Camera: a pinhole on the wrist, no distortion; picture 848 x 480 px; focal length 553.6 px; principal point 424.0 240.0 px. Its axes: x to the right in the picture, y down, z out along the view. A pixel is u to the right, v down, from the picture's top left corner.
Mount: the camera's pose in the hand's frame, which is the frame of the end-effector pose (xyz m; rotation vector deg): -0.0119 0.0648 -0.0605 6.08 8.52 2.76
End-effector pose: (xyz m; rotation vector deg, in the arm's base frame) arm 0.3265 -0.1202 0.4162 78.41 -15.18 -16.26
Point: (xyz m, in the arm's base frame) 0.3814 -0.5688 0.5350
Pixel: 588 260
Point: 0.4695 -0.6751 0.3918
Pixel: 664 109
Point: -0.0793 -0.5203 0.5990
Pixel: 118 340
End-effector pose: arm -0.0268 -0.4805 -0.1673 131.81 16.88 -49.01
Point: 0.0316 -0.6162 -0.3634
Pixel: 740 200
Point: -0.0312 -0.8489 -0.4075
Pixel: 559 403
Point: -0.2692 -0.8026 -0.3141
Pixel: 254 313
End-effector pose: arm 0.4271 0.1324 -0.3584 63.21 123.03 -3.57
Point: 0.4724 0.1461 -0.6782
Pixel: 649 116
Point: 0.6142 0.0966 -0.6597
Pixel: 475 253
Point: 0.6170 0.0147 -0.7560
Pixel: 445 183
